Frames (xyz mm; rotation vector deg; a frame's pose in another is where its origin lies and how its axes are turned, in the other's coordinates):
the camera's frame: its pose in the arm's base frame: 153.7 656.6 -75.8 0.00 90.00 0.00
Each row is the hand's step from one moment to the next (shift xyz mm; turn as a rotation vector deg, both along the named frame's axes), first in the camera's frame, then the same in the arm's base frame.
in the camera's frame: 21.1 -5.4 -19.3 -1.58 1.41 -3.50
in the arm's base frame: -19.3 -5.4 -21.1 -3.50 1.41 1.58
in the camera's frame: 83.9 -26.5 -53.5 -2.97 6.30 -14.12
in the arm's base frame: -53.5 -26.5 -83.9 -14.12 6.30 2.97
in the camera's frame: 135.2 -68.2 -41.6 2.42 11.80 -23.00
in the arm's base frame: -41.6 -68.2 -135.2 -23.00 11.80 -2.42
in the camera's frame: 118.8 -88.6 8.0 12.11 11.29 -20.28
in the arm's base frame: 8.0 -88.6 -118.8 -20.28 11.29 -12.11
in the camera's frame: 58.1 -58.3 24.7 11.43 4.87 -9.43
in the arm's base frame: 24.7 -58.3 -58.1 -9.43 4.87 -11.43
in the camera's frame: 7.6 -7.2 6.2 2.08 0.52 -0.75
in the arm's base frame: 6.2 -7.2 -7.6 -0.75 0.52 -2.08
